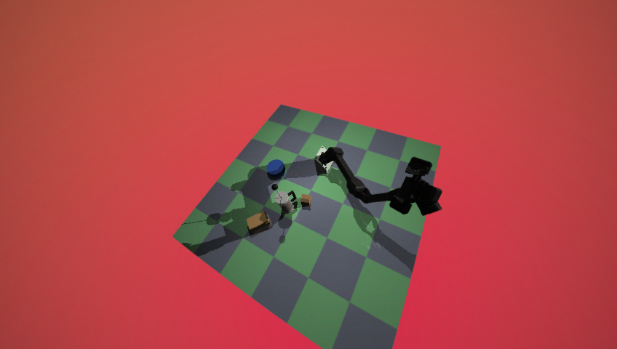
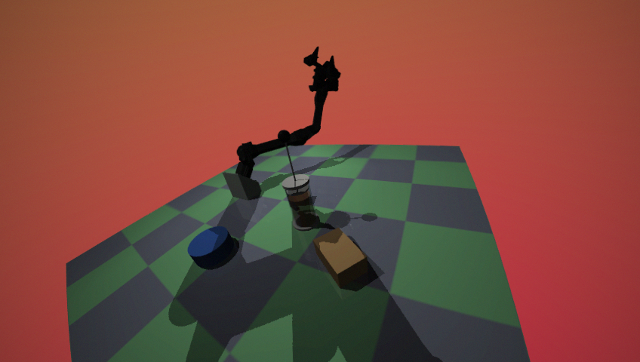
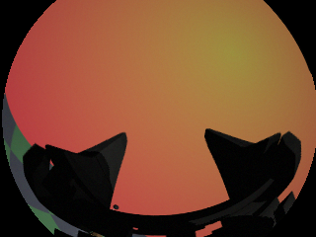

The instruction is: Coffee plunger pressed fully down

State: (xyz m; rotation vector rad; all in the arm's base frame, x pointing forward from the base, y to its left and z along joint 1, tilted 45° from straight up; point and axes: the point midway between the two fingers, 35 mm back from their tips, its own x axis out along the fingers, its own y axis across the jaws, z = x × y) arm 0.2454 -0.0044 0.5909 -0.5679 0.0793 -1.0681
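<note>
The coffee press is 490 mm to the right of my gripper tip, 380 mm below it and 50 mm ahead of it.
</note>
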